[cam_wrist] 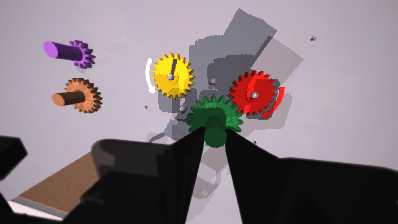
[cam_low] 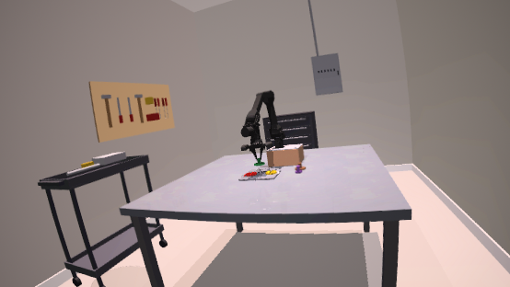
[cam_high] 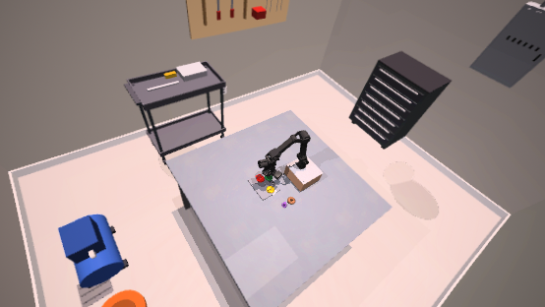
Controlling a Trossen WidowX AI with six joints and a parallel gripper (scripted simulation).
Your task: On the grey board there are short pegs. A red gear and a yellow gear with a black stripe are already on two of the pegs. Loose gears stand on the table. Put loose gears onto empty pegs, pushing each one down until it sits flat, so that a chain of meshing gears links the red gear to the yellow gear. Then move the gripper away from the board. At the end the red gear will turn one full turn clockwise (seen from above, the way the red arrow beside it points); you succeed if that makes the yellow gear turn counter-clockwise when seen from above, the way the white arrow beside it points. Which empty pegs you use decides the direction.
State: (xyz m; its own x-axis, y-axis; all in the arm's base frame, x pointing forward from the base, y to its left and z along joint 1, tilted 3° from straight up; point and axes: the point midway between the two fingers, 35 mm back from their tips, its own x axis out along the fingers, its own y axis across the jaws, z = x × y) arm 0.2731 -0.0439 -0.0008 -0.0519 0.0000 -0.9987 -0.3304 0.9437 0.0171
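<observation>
Now: the purple gear 240 mm to the left of my gripper tip and 70 mm below it. The rest, counted from my gripper tip: red gear 70 mm below, 50 mm ahead, 40 mm to the right; then yellow gear 80 mm to the left, 70 mm below, 20 mm ahead; then green gear 10 mm below.
</observation>
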